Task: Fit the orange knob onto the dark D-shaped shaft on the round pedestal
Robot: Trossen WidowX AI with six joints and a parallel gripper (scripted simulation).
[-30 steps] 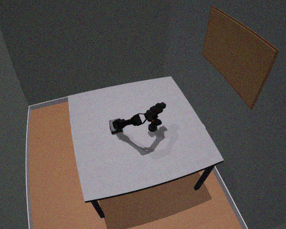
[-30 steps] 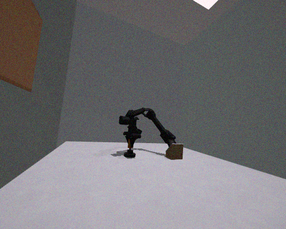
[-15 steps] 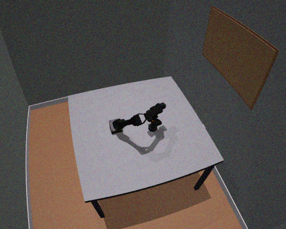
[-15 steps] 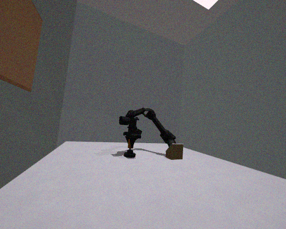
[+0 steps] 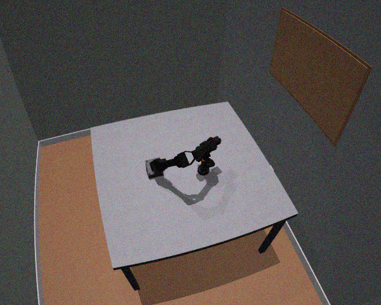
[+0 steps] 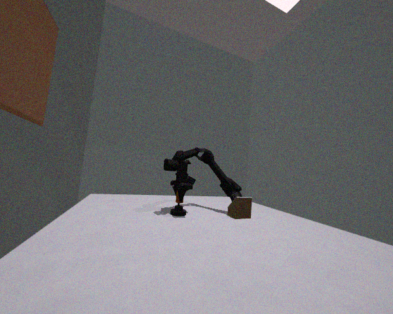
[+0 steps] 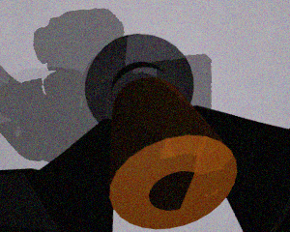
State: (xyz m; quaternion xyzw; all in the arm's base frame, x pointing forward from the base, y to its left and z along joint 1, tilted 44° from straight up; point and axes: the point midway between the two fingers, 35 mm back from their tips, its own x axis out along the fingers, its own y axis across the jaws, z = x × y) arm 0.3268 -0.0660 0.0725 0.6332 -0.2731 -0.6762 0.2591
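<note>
My gripper tip is now 20 mm below the orange knob. Round my gripper tip: pedestal 40 mm below.
</note>
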